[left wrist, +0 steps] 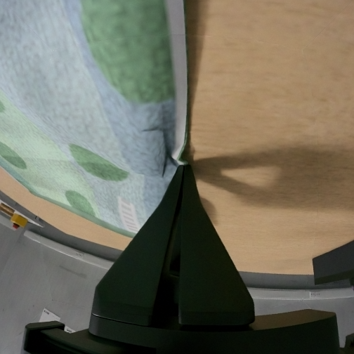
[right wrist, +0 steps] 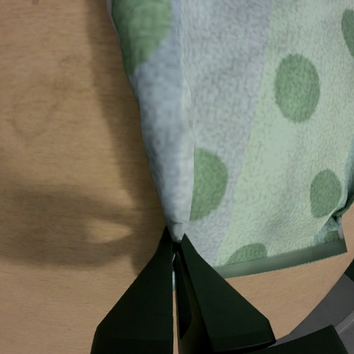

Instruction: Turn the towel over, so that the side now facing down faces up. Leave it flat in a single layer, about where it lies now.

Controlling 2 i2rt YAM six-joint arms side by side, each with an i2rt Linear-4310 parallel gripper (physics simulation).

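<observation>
The towel (left wrist: 50, 65) (right wrist: 235, 90) has pale blue and light green bands with darker green spots. In the left wrist view it fills the upper left, with a whitish hem along its right edge and a striped label low down. My left gripper (left wrist: 185, 170) is shut on the towel near a corner, and the cloth puckers at its tips. In the right wrist view the towel fills the upper right, with a fold running down to the fingers and a green hem below. My right gripper (right wrist: 172, 231) is shut on the towel at its edge near a corner.
The wooden table top (left wrist: 270, 75) (right wrist: 55, 125) lies under and beside the towel, with gripper shadows on it. The table's edge curves past the towel's lower side in the left wrist view. A small yellow and red item (left wrist: 19, 220) shows at the far left, beyond that edge.
</observation>
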